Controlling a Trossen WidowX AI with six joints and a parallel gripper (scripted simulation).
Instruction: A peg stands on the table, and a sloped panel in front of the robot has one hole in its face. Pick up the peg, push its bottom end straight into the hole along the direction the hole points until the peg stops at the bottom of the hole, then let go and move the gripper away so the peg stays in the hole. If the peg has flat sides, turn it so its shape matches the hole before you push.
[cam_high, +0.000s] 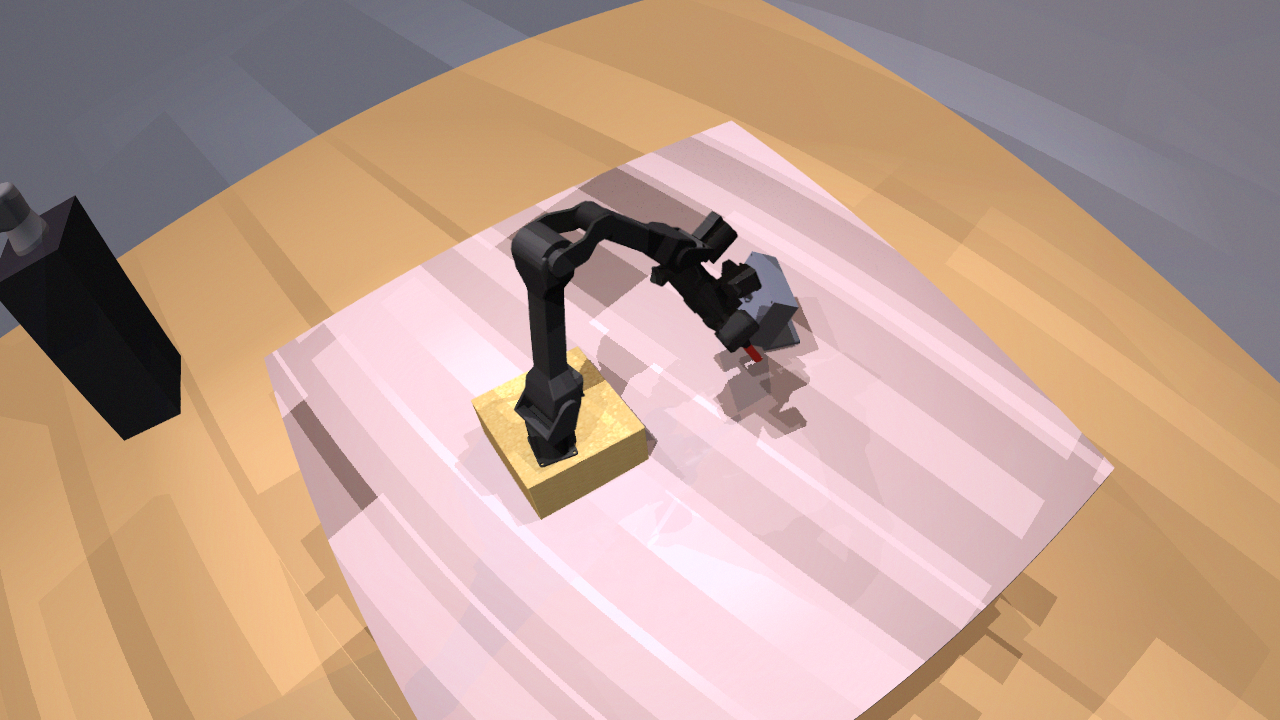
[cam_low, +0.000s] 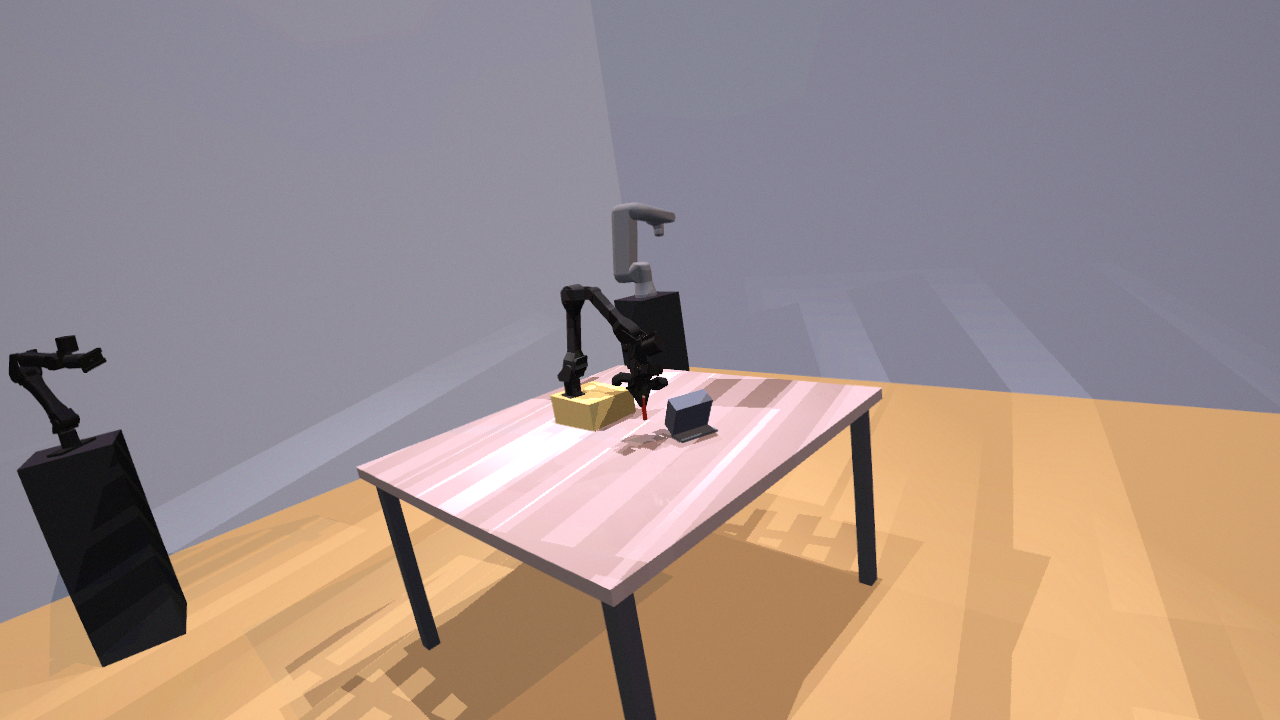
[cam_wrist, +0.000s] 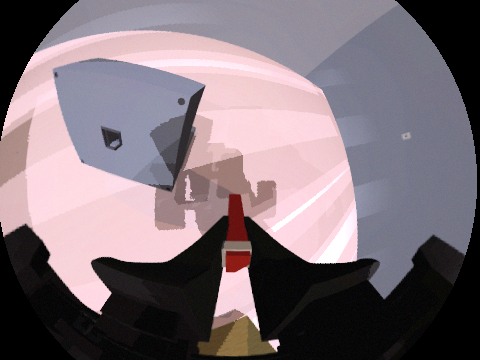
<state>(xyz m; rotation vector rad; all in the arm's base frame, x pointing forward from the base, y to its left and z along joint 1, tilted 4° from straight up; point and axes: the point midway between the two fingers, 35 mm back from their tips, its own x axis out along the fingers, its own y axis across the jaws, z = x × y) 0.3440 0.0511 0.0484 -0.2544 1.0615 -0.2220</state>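
My gripper tip is now 11 cm to the right of the grey sloped panel, 9 cm short of it and 4 cm above it. The rest, counted from my gripper tip: red peg: 1 cm to the left, 1 cm behind, 1 cm above.
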